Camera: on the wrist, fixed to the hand. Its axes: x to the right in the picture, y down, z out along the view.
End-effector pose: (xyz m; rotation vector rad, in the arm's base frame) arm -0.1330 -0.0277 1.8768 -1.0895 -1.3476 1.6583
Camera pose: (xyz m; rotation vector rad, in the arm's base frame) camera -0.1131 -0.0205 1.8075 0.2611 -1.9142 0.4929
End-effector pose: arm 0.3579 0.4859 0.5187 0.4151 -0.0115 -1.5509
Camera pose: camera 0.4294 0.4804 0.5080 -0.2417 0.3151 -3.0188
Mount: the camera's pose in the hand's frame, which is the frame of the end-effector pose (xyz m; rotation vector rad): 0.0105 0.0662 -0.0276 -0.3133 -0.3715 -1.4959
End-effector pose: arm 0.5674 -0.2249 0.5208 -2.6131 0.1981 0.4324
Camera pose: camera 0.5705 -0.2967 0.5114 -2.0953 -1.8757 0.3431
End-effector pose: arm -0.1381 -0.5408 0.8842 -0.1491 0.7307 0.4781
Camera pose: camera -0.1791 -0.4866 0.8589 -0.7976 0.0369 -0.8087
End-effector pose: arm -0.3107 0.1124 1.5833 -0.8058 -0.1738 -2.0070
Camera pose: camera -0.2737 0.0565 1.5556 1.0379 0.6274 2.2730
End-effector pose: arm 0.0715 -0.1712 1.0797 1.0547 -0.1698 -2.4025
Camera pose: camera 0.1118 -0.2312 1.0741 -0.3401 -0.7674 2.2267
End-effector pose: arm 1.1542 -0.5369 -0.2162 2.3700 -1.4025 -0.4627
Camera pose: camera 1.1203 -0.5724 -0.1629 2.6576 0.6320 -1.3466
